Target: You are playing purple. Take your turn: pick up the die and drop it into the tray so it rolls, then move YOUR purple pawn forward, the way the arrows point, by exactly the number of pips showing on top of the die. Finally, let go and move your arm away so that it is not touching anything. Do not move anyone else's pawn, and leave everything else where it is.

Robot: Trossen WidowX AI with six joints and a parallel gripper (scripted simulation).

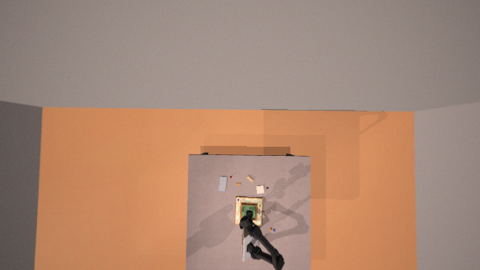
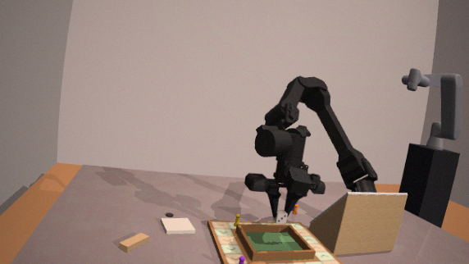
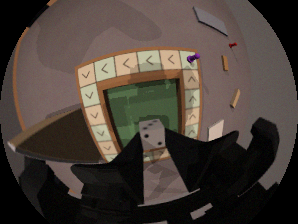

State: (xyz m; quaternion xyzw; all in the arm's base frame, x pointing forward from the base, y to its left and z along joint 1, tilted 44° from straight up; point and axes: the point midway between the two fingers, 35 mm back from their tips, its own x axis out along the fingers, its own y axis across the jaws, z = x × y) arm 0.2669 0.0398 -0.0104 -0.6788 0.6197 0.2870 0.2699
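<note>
My gripper tip is 12 cm to the right of the purple pawn, 11 cm short of it and 6 cm above it. From my gripper tip the other things lie so: white slab 24 cm ahead, 10 cm to the right, 9 cm below; yellow pawn 12 cm to the right, 8 cm ahead, 6 cm below; white die right at my gripper tip.
</note>
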